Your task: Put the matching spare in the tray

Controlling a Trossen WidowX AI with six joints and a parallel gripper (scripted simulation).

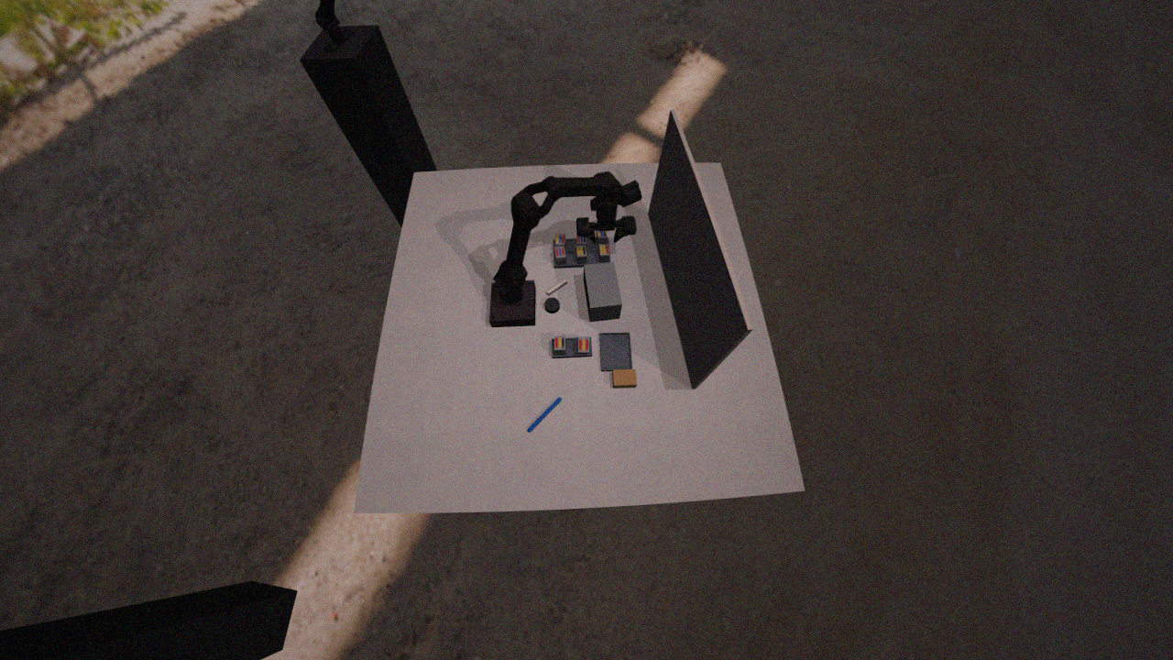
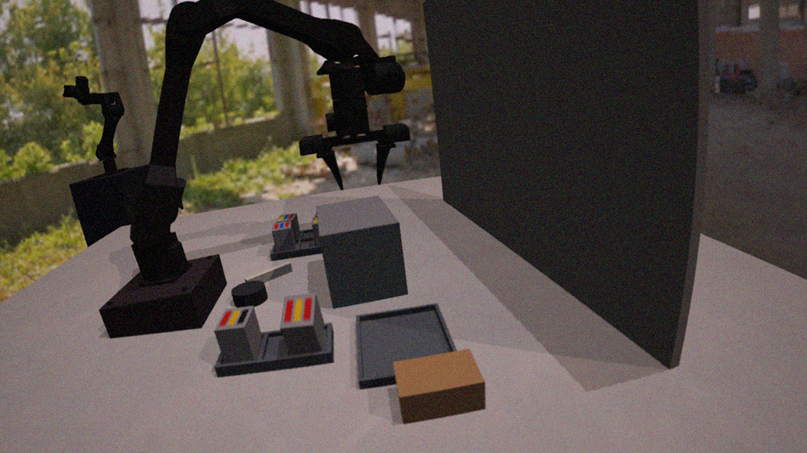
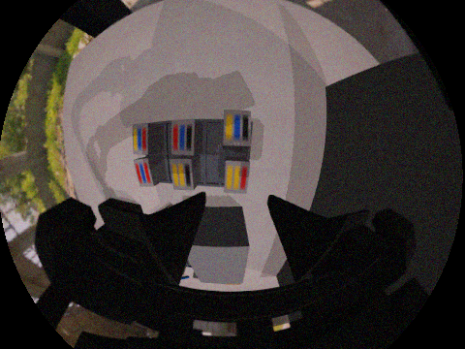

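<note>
My gripper tip is 60 mm above the grey spare block. Round my gripper tip: black disc: 210 mm to the right, 160 mm behind, 90 mm below; grey mounted unit: 150 mm to the right, 50 mm below; grey wall panel: 240 mm ahead, 120 mm above, 110 mm to the right.
</note>
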